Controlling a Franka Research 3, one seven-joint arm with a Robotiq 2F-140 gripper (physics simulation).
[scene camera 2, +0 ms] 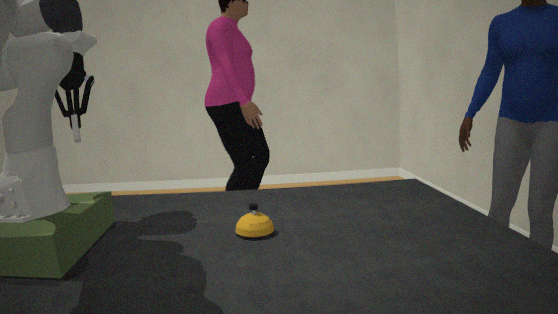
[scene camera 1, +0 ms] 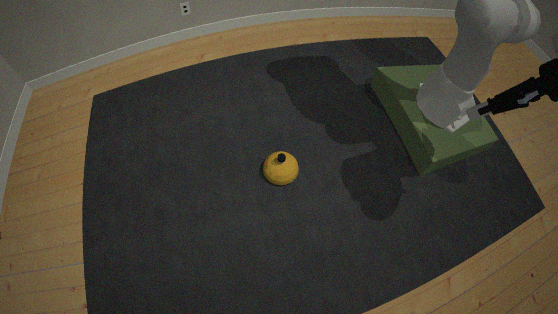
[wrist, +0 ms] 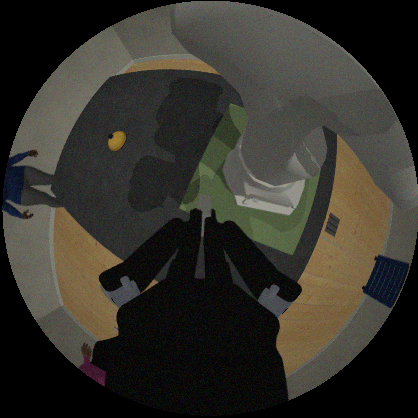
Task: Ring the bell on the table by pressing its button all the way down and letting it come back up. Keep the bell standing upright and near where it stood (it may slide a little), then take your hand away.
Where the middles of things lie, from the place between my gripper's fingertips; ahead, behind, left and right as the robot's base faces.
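The yellow dome bell (scene camera 1: pixel 278 173) is 180 mm below my hand, and from that same hand it sits 420 mm ahead and 100 mm to the right.
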